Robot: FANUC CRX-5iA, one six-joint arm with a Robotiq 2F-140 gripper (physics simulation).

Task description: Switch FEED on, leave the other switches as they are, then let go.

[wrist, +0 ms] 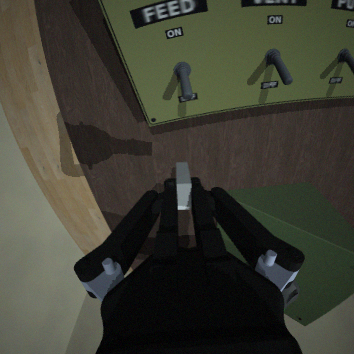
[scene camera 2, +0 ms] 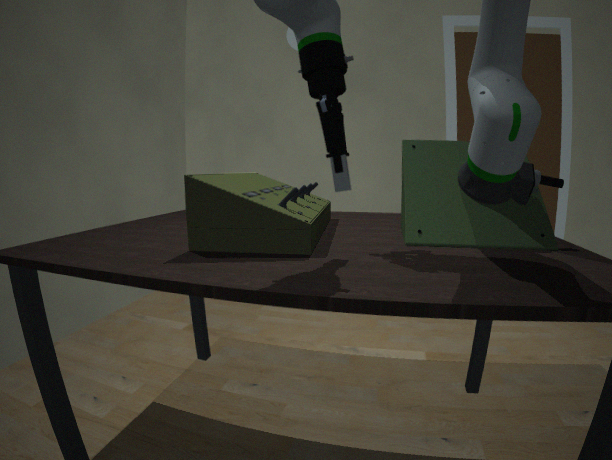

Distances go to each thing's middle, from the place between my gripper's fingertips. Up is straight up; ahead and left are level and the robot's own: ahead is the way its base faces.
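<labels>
From the olive switch panel (scene camera 2: 232, 212), my hand is 16 cm to the left, 24 cm short of it and 4 cm above it.
</labels>
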